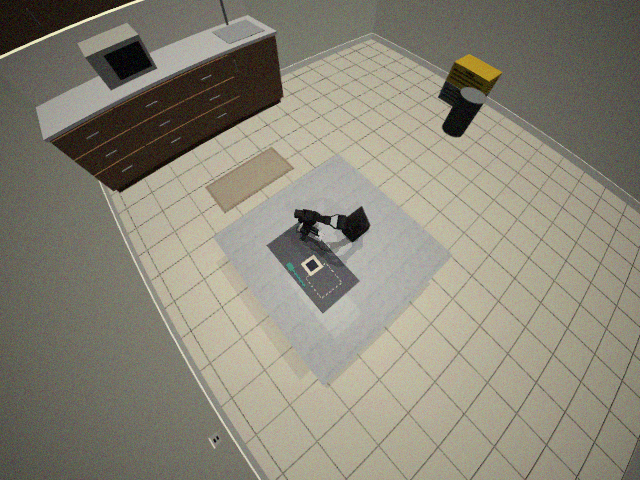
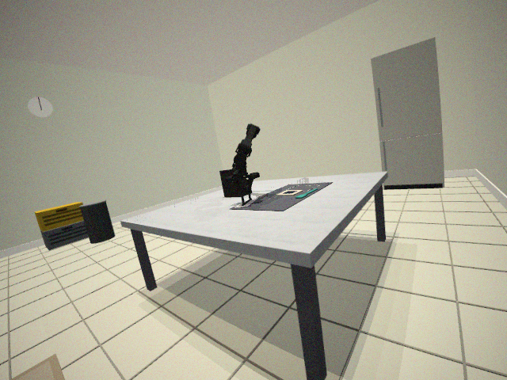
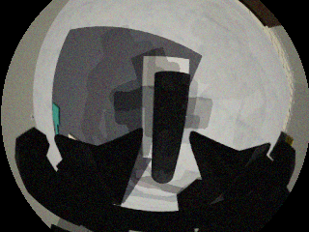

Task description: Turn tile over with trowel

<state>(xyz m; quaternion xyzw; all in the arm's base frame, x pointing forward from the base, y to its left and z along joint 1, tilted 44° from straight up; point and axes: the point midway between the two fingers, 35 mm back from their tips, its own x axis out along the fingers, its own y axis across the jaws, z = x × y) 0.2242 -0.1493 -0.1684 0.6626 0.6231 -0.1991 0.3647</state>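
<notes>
Now: gripper tip 3 cm above the trowel and 2 cm to the right of it. From my gripper tip the other things lie so: teal strip (31 cm ahead, 13 cm to the left, 6 cm below); then tile (19 cm to the left, 19 cm ahead, 6 cm below).
</notes>
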